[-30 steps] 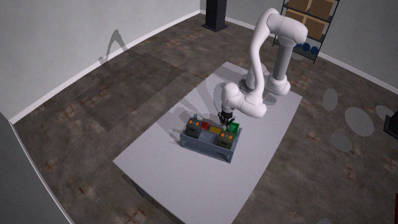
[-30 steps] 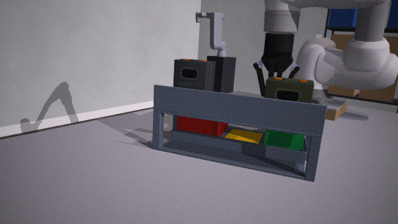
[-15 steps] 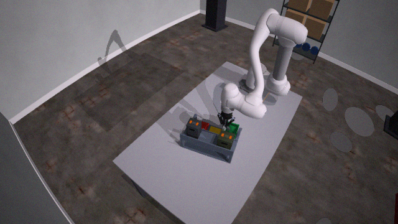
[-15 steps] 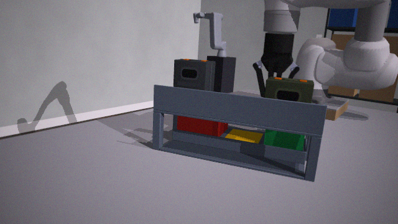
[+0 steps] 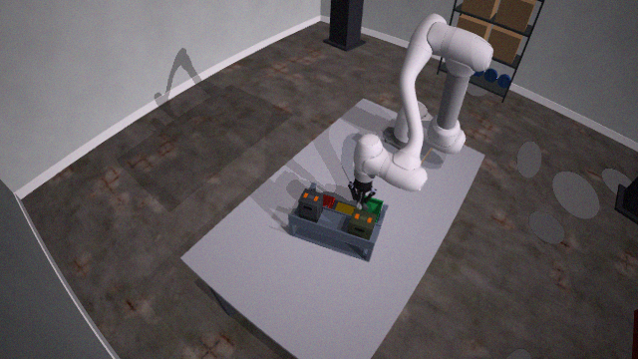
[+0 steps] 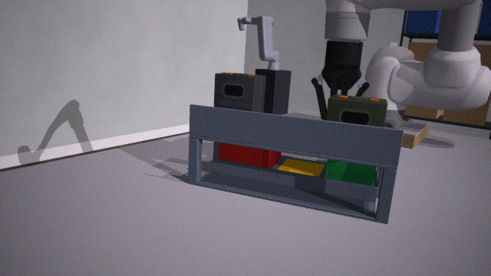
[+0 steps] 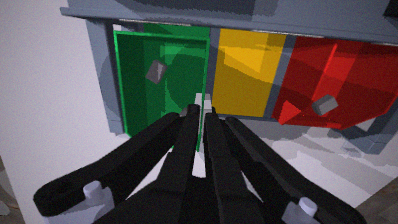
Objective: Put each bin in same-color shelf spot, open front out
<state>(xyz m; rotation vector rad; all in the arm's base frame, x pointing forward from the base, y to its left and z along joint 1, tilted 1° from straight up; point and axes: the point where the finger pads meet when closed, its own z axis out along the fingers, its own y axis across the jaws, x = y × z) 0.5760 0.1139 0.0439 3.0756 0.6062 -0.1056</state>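
Right now the green bin is 2 cm behind my hand, 4 cm to the left of it and 4 cm below it. The rest, counted from my hand: olive box 12 cm ahead, 10 cm to the left, 6 cm above; red bin 12 cm ahead, 15 cm to the right, 5 cm below; dark grey box 20 cm ahead, 12 cm to the right, 7 cm above.
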